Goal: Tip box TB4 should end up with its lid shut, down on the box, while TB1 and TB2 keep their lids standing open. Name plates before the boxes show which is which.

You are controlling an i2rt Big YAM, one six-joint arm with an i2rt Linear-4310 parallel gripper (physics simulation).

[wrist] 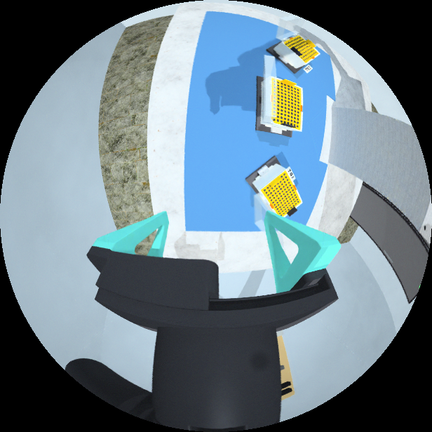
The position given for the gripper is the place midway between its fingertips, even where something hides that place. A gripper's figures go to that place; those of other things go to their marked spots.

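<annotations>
The gripper (pixel 216 216) is 13 cm from the lens, while a clear lid (pixel 269 68) is 25 cm from the lens.
</annotations>
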